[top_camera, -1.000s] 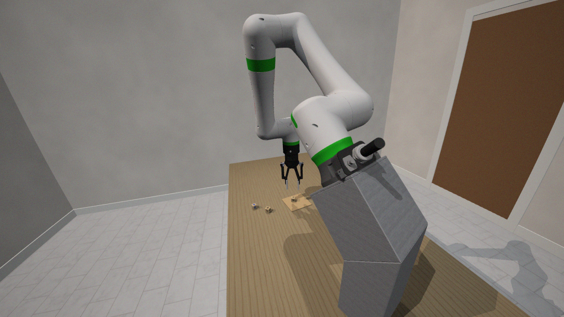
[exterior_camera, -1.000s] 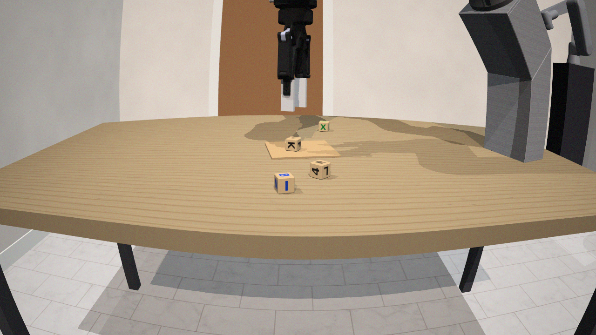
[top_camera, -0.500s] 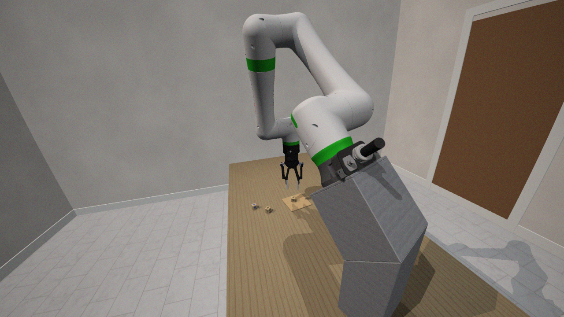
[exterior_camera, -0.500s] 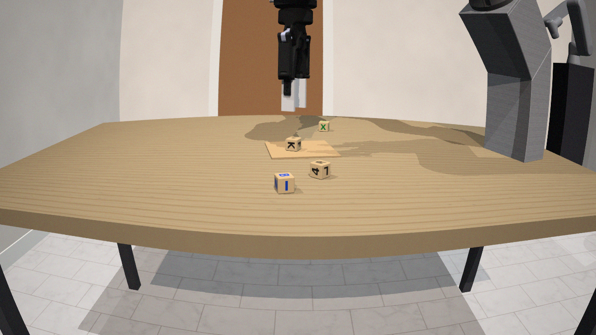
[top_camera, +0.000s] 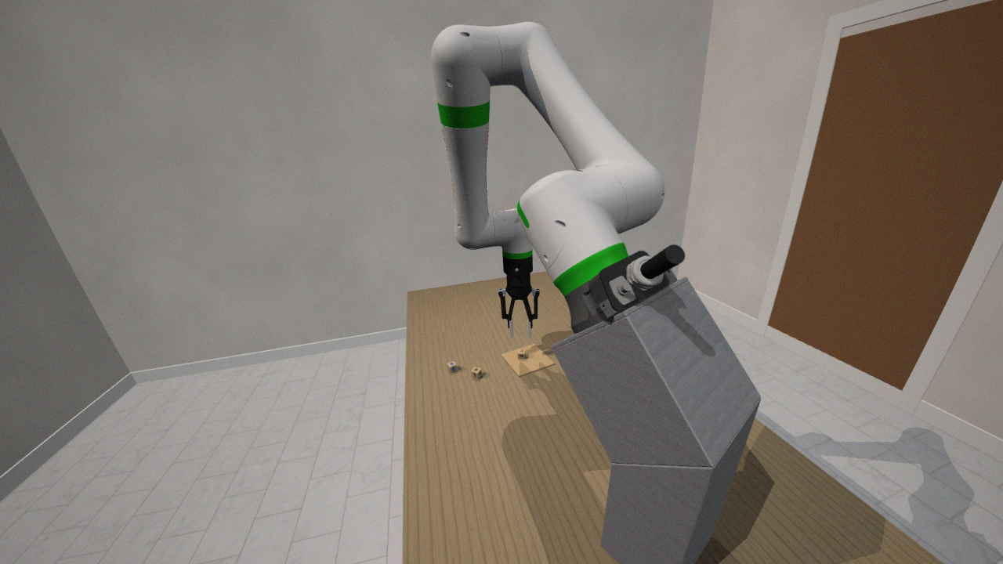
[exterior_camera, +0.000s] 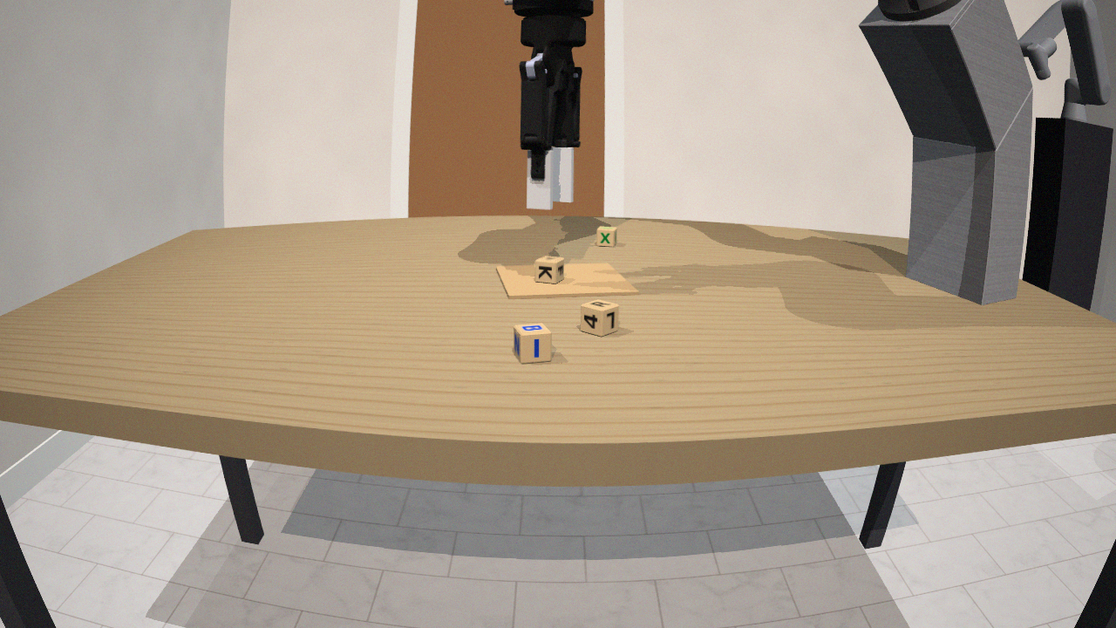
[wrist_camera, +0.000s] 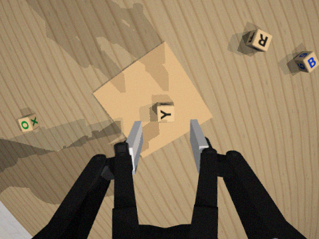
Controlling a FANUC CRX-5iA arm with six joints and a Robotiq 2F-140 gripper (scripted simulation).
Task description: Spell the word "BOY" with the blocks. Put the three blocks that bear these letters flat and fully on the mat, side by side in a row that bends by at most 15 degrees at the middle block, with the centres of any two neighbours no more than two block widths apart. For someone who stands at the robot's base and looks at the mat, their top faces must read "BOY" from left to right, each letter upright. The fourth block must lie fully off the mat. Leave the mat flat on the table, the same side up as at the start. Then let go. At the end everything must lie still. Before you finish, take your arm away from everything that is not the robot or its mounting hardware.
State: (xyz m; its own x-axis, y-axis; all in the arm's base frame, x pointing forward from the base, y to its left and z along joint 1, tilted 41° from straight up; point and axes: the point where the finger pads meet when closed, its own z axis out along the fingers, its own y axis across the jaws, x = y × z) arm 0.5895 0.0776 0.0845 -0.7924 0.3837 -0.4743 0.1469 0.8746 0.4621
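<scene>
The tan mat is 120 mm below my hand, 20 mm to the right of it and 10 mm behind it. Also, from my hand: block: 240 mm to the left, 110 mm below, 30 mm behind.
</scene>
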